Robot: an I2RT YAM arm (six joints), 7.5 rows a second.
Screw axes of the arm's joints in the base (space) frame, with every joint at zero. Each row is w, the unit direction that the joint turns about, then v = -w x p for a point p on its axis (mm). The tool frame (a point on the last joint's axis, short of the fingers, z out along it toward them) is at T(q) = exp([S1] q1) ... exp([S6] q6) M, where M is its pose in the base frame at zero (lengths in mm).
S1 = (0, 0, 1, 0, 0, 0)
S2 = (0, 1, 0, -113.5, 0, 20)
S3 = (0, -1, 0, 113.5, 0, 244)
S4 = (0, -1, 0, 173.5, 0, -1)
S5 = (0, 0, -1, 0, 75, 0)
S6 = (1, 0, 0, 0, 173.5, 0)
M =
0 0 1 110.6
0 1 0 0
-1 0 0 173.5
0 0 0 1
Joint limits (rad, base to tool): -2.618..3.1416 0..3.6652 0..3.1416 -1.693..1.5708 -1.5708..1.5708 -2.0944..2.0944
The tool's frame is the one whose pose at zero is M.
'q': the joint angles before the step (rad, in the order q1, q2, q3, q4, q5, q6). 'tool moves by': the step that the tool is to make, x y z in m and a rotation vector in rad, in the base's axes. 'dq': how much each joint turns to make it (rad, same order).
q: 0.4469 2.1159 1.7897 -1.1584 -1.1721 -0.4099
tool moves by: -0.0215 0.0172 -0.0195 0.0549 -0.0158 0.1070
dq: 0.0598 0.0000 -0.0825 0.0075 -0.0438 -0.1228
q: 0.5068 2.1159 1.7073 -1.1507 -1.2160 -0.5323
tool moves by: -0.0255 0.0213 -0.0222 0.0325 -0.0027 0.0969
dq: 0.0774 0.0000 -0.0937 0.0575 -0.0263 -0.0589
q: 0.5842 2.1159 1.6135 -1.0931 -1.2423 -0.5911
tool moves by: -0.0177 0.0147 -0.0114 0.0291 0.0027 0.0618
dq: 0.0553 0.0003 -0.0503 0.0431 -0.0252 -0.0232
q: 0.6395 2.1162 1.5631 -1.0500 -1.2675 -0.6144
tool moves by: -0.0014 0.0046 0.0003 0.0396 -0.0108 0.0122
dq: 0.0108 -0.0001 -0.0023 0.0283 -0.0251 -0.0066
